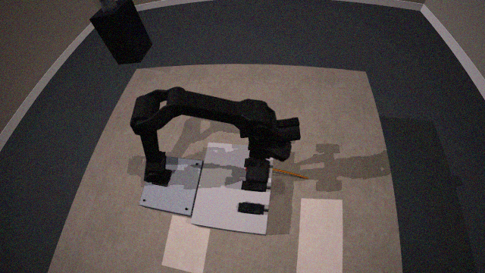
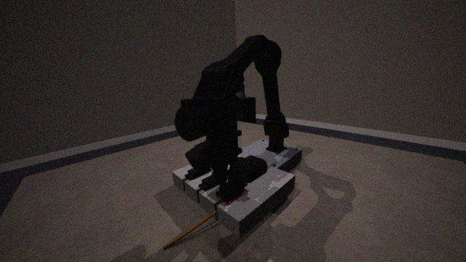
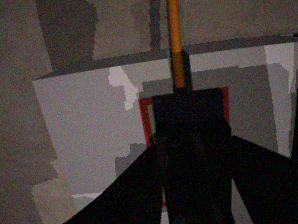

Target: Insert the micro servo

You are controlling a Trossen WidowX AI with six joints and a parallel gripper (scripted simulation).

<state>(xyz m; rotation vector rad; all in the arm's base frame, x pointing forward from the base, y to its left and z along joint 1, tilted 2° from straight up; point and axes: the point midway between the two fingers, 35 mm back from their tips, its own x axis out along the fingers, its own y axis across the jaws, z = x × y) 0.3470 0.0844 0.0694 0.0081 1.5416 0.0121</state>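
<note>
Now: gripper tip 12 cm past the deck, 8 cm to the left of it and 4 cm above it.
</note>
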